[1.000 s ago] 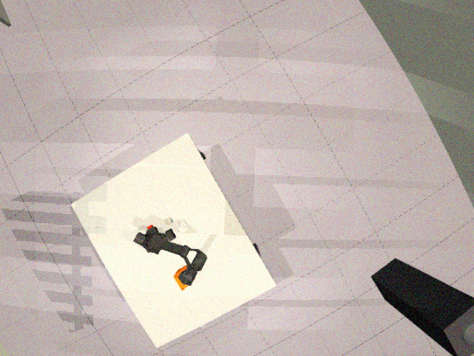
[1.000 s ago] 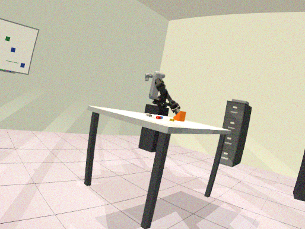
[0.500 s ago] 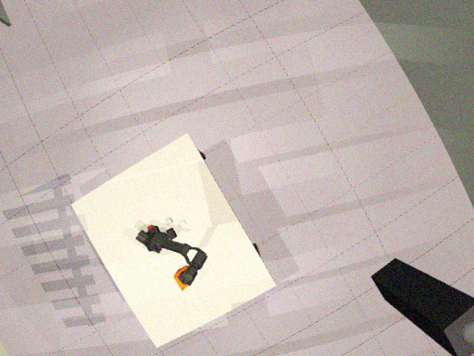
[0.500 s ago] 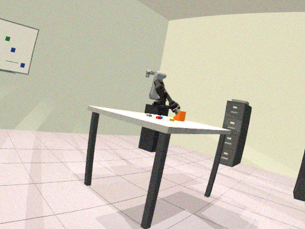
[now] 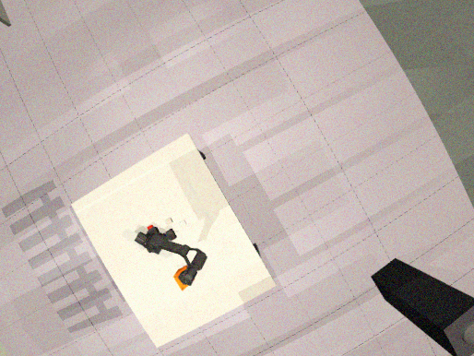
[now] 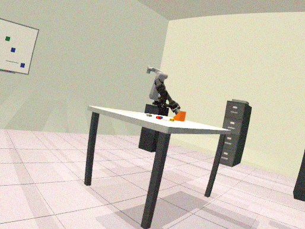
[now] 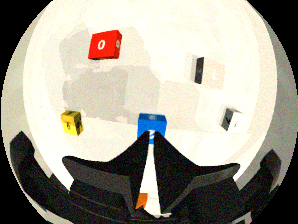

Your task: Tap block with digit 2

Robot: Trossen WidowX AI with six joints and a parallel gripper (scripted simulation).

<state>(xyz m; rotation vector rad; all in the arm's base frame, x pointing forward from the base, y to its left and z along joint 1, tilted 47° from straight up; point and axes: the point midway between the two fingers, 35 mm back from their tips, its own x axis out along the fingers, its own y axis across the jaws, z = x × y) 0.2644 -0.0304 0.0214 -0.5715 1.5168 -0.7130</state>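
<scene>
The blue block lies 1 cm behind my gripper tip and 2 cm below it. From my gripper tip the other things lie so: yellow block: 1 cm behind, 12 cm to the left, 2 cm below; red block: 9 cm ahead, 6 cm to the left, 2 cm below; pale grey block: 7 cm ahead, 7 cm to the right, 2 cm below.
</scene>
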